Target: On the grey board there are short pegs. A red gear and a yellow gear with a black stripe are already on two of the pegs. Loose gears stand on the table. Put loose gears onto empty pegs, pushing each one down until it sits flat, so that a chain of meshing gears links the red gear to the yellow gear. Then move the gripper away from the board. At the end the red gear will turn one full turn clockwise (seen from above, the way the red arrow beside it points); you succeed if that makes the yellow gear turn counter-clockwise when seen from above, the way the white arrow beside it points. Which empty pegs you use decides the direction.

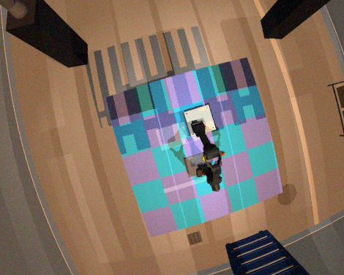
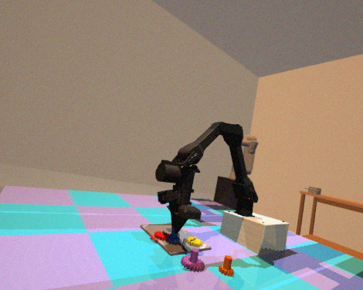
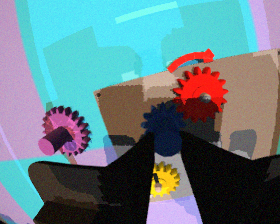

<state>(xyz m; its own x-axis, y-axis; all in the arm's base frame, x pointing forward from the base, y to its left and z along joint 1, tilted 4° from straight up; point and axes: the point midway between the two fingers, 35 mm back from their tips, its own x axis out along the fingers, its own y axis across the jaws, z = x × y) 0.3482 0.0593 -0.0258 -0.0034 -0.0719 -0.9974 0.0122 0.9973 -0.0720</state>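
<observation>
Now: the red gear 2 cm ahead of my gripper tip, 4 cm to the right of it and 3 cm below it. Round my gripper tip: blue gear 1 cm below; then yellow gear 8 cm behind, 1 cm to the left, 3 cm below; then red arrow 6 cm ahead, 3 cm to the right, 3 cm below.
</observation>
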